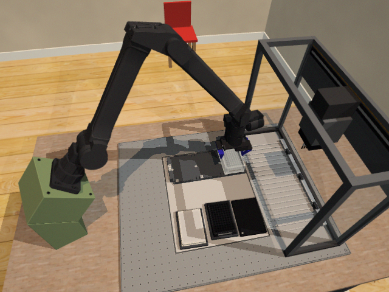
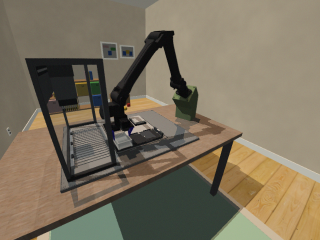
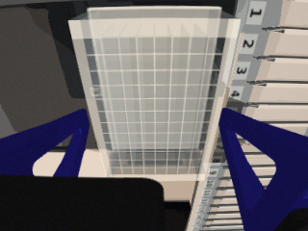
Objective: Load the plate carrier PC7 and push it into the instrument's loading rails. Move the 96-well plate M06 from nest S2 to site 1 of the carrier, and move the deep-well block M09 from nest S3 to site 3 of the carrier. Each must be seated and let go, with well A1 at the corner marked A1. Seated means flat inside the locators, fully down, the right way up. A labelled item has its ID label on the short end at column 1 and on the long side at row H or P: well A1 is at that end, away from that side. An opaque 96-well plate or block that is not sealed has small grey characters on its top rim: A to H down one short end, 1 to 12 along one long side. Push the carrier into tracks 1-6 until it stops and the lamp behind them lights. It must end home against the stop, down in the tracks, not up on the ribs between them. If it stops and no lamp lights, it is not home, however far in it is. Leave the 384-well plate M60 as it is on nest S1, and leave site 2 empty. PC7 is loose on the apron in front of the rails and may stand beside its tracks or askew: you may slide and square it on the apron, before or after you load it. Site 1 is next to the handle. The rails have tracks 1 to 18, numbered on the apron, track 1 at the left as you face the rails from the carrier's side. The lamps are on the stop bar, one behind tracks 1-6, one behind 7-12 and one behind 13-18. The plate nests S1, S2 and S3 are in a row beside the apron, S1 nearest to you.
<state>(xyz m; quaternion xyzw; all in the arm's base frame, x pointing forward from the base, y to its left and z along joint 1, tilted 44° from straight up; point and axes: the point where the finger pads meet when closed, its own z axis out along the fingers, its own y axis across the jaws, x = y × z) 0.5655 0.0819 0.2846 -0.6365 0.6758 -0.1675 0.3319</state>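
Now: the clear 96-well plate M06 30 mm below my hand. The rest, counted from my hand: nest S2: 90 mm behind, 250 mm to the right, 50 mm below; then nest S3: 10 mm ahead, 260 mm to the right, 50 mm below; then dark carrier PC7: 100 mm behind, 40 mm below.
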